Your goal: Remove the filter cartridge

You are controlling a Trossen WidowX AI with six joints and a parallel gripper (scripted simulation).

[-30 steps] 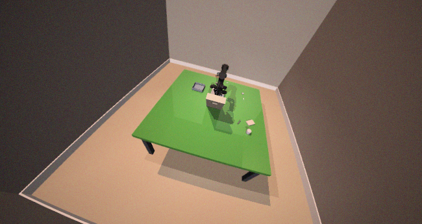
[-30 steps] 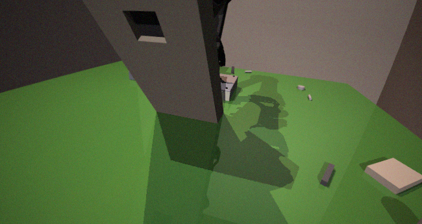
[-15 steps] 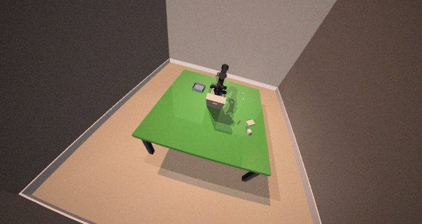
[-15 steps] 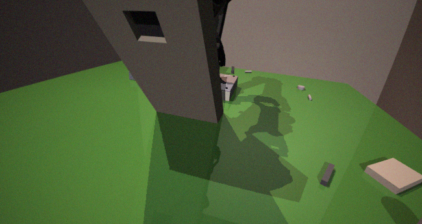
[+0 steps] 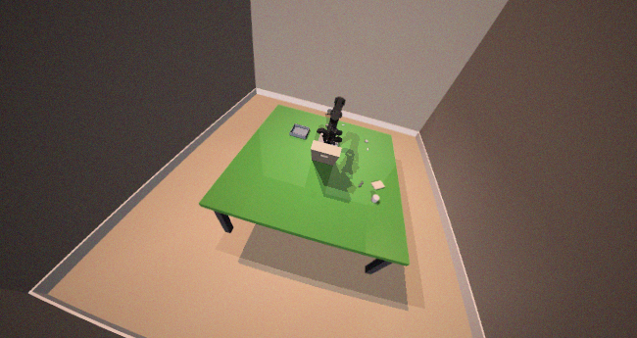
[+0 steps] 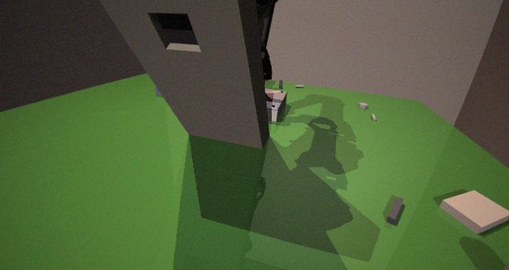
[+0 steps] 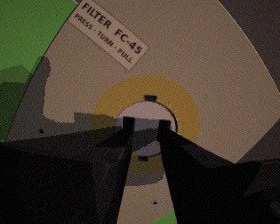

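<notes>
My gripper tip is 10 mm short of the round filter cartridge and 10 mm above it. From my gripper tip the other things lie so: grey square tray 390 mm behind, 320 mm to the right, 260 mm below; then service panel 30 mm behind, 80 mm below; then flat tan block 70 mm behind, 460 mm to the left, 260 mm below.
</notes>
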